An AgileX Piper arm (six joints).
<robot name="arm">
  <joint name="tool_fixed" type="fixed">
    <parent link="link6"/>
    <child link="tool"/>
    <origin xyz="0 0 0"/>
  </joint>
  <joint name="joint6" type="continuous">
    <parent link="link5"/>
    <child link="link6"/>
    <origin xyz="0 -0.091 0" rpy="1.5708 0 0"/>
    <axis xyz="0 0 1"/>
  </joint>
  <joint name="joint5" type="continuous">
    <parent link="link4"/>
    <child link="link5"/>
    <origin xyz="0 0 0" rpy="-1.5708 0 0"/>
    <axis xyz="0 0 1"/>
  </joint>
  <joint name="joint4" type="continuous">
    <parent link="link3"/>
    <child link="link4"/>
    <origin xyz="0.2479 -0.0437 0" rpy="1.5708 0 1.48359"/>
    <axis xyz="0 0 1"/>
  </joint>
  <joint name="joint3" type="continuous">
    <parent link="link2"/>
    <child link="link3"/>
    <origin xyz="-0.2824 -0.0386 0"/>
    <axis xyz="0 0 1"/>
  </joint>
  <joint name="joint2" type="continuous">
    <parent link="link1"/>
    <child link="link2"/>
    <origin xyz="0 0 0" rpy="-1.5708 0 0"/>
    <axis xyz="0 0 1"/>
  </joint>
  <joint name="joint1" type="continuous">
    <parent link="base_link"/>
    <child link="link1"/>
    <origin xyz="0 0 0.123"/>
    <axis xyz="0 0 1"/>
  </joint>
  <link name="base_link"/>
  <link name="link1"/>
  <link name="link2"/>
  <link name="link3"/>
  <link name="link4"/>
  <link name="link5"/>
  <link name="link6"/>
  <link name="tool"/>
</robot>
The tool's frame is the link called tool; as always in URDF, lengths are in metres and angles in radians. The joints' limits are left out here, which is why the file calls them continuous.
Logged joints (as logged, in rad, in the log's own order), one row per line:
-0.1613 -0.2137 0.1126 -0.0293 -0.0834 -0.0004
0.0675 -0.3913 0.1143 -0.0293 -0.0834 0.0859
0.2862 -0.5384 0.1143 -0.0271 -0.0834 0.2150
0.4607 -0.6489 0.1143 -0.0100 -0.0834 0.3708
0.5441 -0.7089 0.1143 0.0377 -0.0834 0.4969
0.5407 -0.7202 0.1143 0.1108 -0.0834 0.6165
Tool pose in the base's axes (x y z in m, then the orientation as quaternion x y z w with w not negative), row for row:
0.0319 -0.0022 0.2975 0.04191 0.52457 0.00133 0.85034
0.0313 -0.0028 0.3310 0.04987 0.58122 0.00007 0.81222
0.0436 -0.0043 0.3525 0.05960 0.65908 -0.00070 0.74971
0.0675 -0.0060 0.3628 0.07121 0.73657 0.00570 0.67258
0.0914 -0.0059 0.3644 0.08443 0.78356 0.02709 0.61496
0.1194 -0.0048 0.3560 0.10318 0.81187 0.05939 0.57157
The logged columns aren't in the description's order. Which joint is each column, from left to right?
Columns, left to right: joint5, joint3, joint6, joint4, joint1, joint2.
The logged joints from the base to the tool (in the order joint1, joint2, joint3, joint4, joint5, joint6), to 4 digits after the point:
-0.0834 -0.0004 -0.2137 -0.0293 -0.1613 0.1126
-0.0834 0.0859 -0.3913 -0.0293 0.0675 0.1143
-0.0834 0.2150 -0.5384 -0.0271 0.2862 0.1143
-0.0834 0.3708 -0.6489 -0.0100 0.4607 0.1143
-0.0834 0.4969 -0.7089 0.0377 0.5441 0.1143
-0.0834 0.6165 -0.7202 0.1108 0.5407 0.1143

